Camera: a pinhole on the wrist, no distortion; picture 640 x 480 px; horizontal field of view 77.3 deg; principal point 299.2 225.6 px. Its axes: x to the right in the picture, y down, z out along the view. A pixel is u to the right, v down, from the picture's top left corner.
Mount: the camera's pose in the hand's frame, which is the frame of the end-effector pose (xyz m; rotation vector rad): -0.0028 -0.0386 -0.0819 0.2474 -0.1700 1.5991
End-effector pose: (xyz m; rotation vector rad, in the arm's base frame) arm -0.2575 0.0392 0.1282 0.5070 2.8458 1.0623
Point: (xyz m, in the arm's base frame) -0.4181 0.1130 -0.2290
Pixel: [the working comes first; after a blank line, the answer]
In the camera's frame: -0.0865 -0.1336 0.4157

215.9 97.0
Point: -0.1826 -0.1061 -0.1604
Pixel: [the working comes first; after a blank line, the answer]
In the camera's frame: -0.1591 0.1511 0.2678

61.6 451.3
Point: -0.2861 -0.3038 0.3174
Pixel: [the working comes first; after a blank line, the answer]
In the camera's frame: -0.1584 0.0628 -0.2521

behind the camera
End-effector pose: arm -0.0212 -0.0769 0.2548 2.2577 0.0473 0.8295
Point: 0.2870 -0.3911 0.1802
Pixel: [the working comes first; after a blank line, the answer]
In the camera's frame: 0.2818 -0.1087 0.4404

555.2 126.8
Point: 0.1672 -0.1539 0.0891
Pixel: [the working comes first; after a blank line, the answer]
In the camera's frame: 0.0378 -0.0242 0.3296

345.1 196.2
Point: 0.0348 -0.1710 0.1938
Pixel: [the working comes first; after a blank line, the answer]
In the camera's frame: 0.1100 0.0175 0.1819

541.2 264.0
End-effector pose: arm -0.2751 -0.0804 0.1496 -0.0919 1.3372 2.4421
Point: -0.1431 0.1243 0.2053
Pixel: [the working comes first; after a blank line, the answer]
In the camera's frame: 0.0209 0.0923 0.2978

327.2 349.6
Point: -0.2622 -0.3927 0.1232
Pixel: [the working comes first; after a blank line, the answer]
In the camera's frame: 0.1136 0.0734 -0.2307

behind the camera
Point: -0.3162 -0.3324 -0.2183
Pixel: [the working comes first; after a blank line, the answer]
In the camera's frame: -0.2046 -0.0632 -0.2879

behind the camera
